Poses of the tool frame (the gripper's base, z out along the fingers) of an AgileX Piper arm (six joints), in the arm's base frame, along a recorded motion.
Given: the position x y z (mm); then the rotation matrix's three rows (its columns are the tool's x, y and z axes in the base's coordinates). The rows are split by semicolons.
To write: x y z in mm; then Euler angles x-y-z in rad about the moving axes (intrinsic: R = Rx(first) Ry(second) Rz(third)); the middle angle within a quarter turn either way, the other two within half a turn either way. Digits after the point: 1 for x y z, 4 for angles.
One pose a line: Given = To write
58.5 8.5 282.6; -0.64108 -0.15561 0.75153; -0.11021 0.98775 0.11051; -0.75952 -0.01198 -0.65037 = 58.5 8.5 282.6 -2.9733 0.8504 2.9035
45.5 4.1 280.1; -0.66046 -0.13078 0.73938; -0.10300 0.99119 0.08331; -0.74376 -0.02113 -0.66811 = 45.5 4.1 280.1 -3.0175 0.8322 2.9461
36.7 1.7 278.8; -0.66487 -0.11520 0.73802; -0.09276 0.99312 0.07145; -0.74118 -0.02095 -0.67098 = 36.7 1.7 278.8 -3.0355 0.8301 2.9700
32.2 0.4 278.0; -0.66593 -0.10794 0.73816; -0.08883 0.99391 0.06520; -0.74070 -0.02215 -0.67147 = 32.2 0.4 278.0 -3.0448 0.8303 2.9809
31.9 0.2 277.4; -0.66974 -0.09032 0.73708; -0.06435 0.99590 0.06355; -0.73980 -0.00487 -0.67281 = 31.9 0.2 277.4 -3.0474 0.8287 3.0076
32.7 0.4 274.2; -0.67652 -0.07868 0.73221; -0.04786 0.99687 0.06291; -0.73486 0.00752 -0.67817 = 32.7 0.4 274.2 -3.0491 0.8216 3.0258
